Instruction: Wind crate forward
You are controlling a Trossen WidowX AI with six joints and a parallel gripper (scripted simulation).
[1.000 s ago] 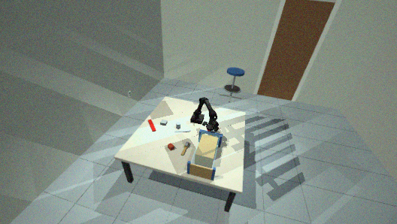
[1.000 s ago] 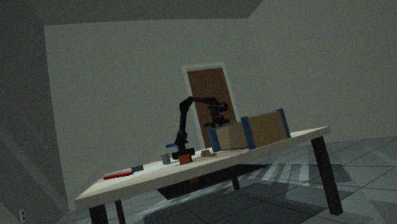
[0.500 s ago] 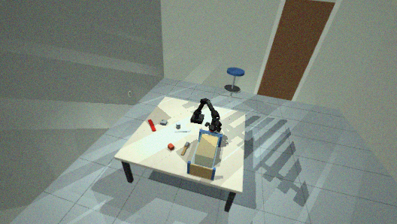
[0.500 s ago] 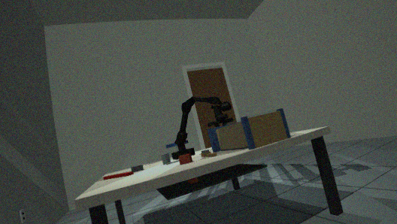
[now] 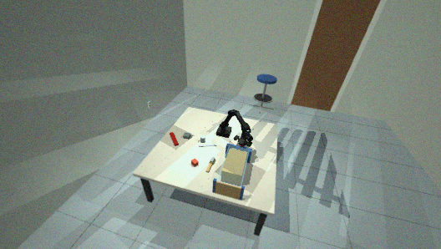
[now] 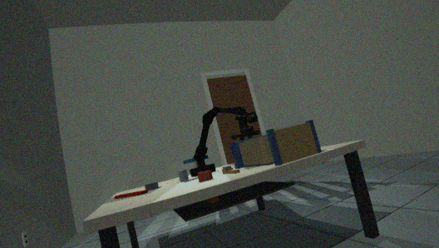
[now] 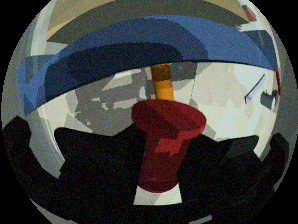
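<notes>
The winch handle lies 4 cm behind my gripper tip and 1 cm below it. Also, from my gripper tip: winch: 12 cm behind, 2 cm to the right, 8 cm below; red knob: 2 cm above; blue frame: 6 cm ahead, 2 cm to the right.
</notes>
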